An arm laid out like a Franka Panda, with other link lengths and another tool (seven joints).
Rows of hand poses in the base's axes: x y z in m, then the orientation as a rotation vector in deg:
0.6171, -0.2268, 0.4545, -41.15, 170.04, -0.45
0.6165, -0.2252, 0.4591, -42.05, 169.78, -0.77
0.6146, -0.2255, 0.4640, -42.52, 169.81, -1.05
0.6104, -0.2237, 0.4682, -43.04, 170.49, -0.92
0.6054, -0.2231, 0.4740, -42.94, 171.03, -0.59
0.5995, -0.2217, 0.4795, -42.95, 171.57, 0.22
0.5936, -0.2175, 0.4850, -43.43, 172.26, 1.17
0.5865, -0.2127, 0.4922, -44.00, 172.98, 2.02
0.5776, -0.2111, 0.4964, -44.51, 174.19, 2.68
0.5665, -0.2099, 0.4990, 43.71, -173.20, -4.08
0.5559, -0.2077, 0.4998, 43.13, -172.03, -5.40
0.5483, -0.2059, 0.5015, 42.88, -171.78, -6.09
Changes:
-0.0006, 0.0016, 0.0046, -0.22, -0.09, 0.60
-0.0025, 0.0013, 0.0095, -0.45, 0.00, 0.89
-0.0067, 0.0031, 0.0137, -0.55, 0.79, 1.11
-0.0117, 0.0037, 0.0195, -0.46, 1.32, 0.97
-0.0176, 0.0051, 0.0250, -0.07, 1.96, 0.91
-0.0235, 0.0093, 0.0305, 0.34, 2.87, 1.13
-0.0306, 0.0141, 0.0377, 0.65, 3.81, 1.39
-0.0395, 0.0157, 0.0419, 0.74, 5.18, 1.53
-0.0506, 0.0169, 0.0445, 1.28, 6.87, 1.23
-0.0612, 0.0191, 0.0453, 1.84, 8.28, 1.09
-0.0688, 0.0209, 0.0470, 2.22, 8.66, 0.99

